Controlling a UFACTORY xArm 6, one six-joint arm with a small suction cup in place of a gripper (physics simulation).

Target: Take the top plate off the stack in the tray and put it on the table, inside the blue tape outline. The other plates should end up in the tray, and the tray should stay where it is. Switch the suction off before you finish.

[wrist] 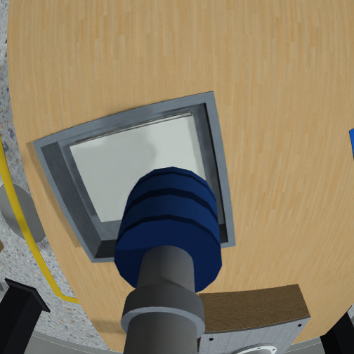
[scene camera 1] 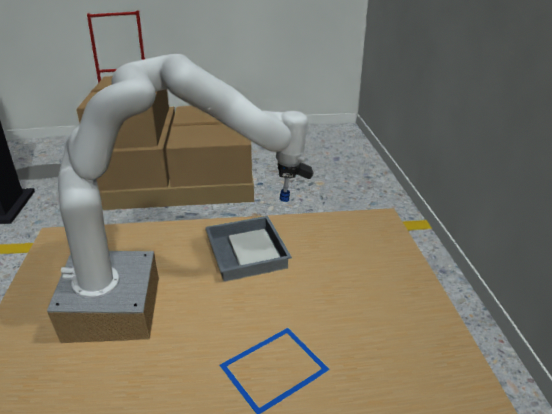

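Pixels of known places: hand at its tool point: [scene camera 1: 284,199]; arm's base at its link origin: [scene camera 1: 95,282].
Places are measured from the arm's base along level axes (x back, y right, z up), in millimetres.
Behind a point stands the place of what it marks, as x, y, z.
A stack of pale, nearly square plates [scene camera 1: 254,246] {-441, -249, -89} [wrist: 107,175] lies in the grey tray [scene camera 1: 255,270] {-440, -140, -99} [wrist: 218,150]. In the wrist view thin edges show along the stack's far side; I cannot count the plates. My gripper, a blue suction cup [scene camera 1: 284,195] [wrist: 167,220], hangs in the air well above the tray, with no plate on it. In the wrist view it hides the near right part of the stack and some of the tray. The blue tape outline [scene camera 1: 255,348] {-427, 150, -117} lies on the table with no plate inside; a small piece of blue tape [wrist: 352,142] shows at the wrist view's right edge.
The arm stands on a base block [scene camera 1: 105,325] {-39, 107, -56} [wrist: 255,310] at the table's left. Brown boxes [scene camera 1: 210,157] and a red frame [scene camera 1: 113,14] stand on the floor behind the table [scene camera 1: 360,300] {-742, -4, -118}. A dark grey wall [scene camera 1: 460,125] is at the right.
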